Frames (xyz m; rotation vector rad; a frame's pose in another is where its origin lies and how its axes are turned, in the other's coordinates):
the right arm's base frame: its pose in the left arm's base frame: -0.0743 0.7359 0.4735 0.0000 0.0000 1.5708
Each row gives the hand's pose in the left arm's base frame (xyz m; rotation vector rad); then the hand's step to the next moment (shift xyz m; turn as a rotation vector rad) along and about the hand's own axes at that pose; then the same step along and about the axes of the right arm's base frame.
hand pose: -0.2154 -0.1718 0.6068 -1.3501 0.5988 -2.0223
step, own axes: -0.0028 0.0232 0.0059 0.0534 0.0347 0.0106
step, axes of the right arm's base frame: -0.0144 -0.0120 -0.0151 -0.0627 -0.0035 0.0151
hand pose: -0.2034 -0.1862 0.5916 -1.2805 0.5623 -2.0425
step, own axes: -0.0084 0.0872 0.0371 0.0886 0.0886 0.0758
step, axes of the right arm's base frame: -0.0550 -0.0622 -0.0463 -0.1264 -0.0677 0.0297
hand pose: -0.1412 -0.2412 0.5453 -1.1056 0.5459 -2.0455
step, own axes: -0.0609 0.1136 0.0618 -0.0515 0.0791 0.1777
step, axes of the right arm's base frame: -0.0271 -0.1196 -0.0733 -0.0149 -0.2000 0.0167
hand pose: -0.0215 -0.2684 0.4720 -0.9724 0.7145 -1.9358
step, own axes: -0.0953 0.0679 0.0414 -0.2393 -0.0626 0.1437
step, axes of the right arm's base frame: 0.0443 -0.0968 -0.0638 0.2208 -0.1777 0.0388
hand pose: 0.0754 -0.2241 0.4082 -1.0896 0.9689 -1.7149
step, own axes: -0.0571 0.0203 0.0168 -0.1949 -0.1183 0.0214
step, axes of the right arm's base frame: 0.0439 -0.0350 -0.0284 0.2169 -0.0383 0.0626
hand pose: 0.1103 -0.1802 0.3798 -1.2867 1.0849 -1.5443
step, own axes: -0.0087 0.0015 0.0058 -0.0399 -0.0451 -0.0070
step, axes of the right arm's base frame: 0.0073 -0.0070 -0.0032 0.0515 0.0049 0.0316
